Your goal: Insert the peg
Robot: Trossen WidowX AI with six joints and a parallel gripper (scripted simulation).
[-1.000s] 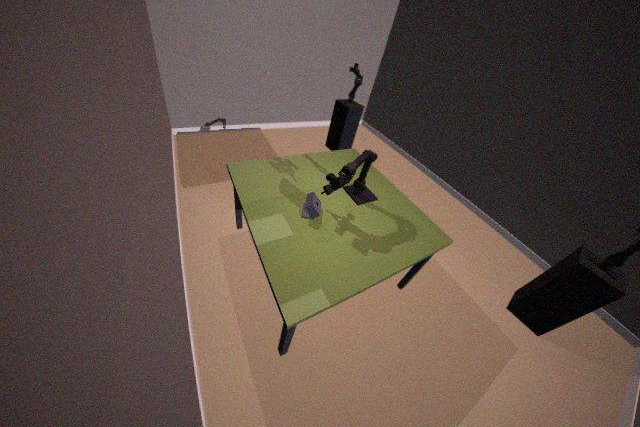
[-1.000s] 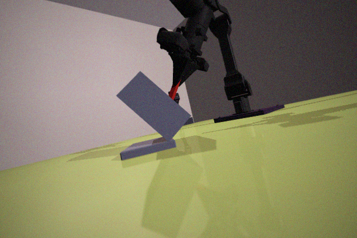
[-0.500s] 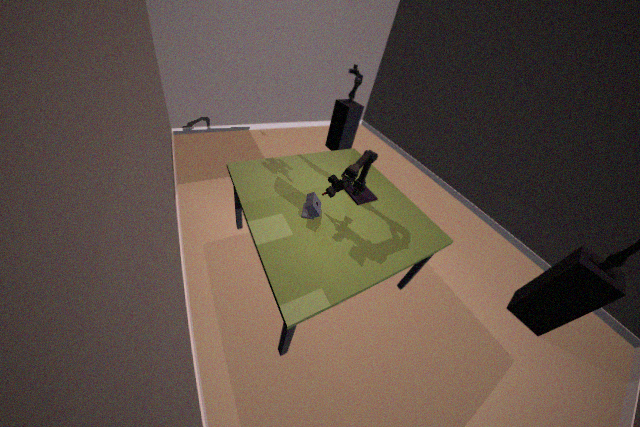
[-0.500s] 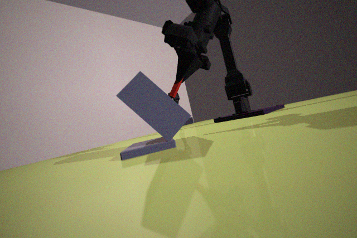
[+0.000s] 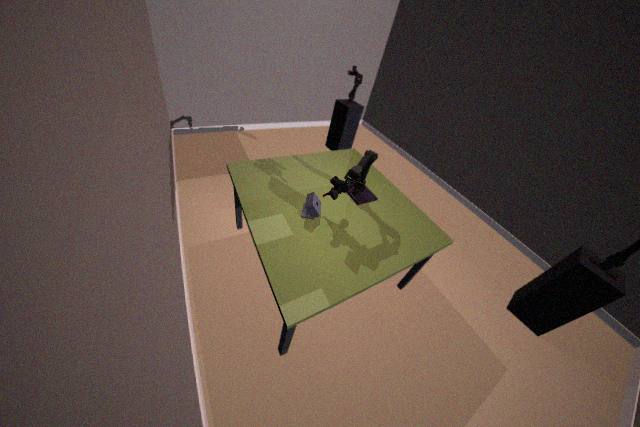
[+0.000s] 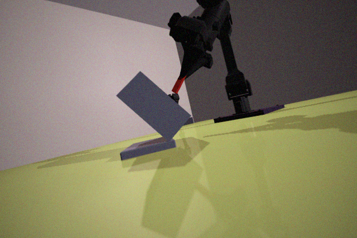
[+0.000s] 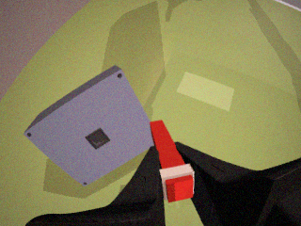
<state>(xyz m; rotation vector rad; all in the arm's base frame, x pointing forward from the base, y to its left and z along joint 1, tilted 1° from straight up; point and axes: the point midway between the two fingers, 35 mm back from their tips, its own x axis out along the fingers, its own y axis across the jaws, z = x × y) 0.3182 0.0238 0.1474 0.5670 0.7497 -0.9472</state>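
Right now the grey-blue sloped panel is 100 mm ahead of my gripper tip, 10 mm to the right of it and 70 mm below it. From my gripper tip the other things lie so: red square peg (10 mm behind, 10 mm to the left, 10 mm above).
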